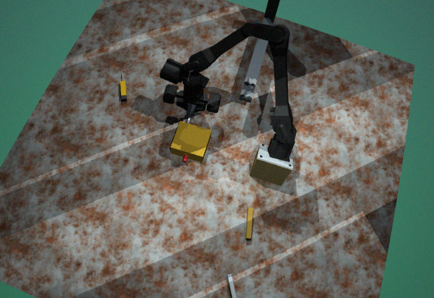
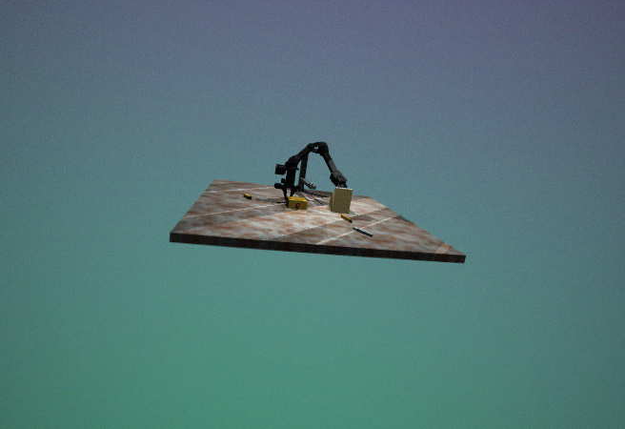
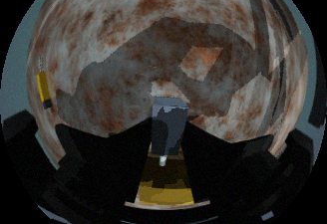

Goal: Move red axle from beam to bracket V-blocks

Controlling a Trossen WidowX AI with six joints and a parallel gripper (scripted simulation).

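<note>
Right now the yellow beam is 120 mm to the left of my gripper tip, 30 mm behind it and 10 mm above it. From my gripper tip the other things lie so: grey bar (570 mm to the left, 260 mm behind, 10 mm below).
</note>
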